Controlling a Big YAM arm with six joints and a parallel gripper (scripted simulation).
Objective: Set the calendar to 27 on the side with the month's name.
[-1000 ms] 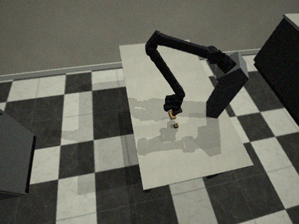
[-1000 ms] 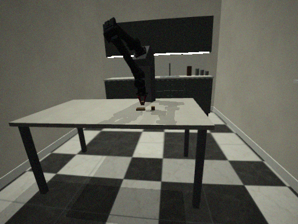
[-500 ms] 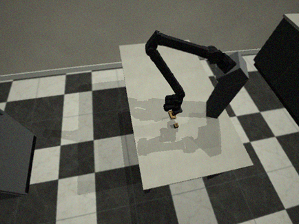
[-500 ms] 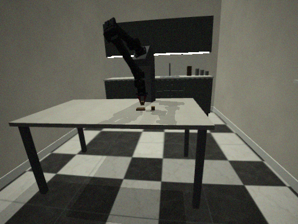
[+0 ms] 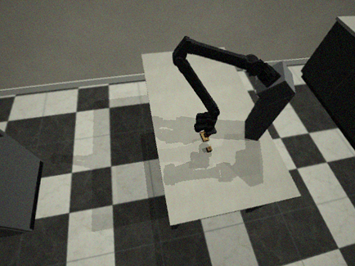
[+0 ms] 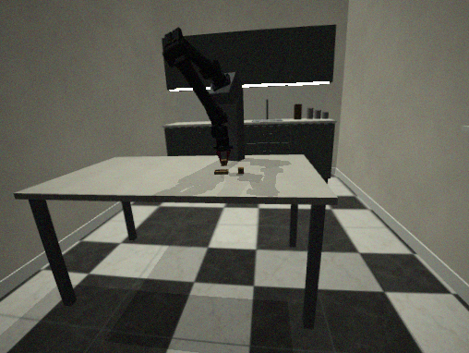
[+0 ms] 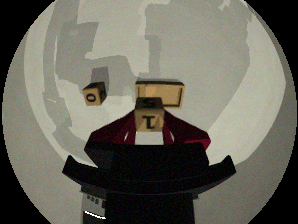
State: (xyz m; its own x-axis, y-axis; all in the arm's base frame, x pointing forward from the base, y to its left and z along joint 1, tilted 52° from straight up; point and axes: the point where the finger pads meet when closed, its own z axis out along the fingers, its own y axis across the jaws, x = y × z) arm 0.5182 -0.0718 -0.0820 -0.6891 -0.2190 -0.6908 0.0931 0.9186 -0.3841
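Right now my hand is 60 mm above the wooden tray and 20 mm to the left of it.
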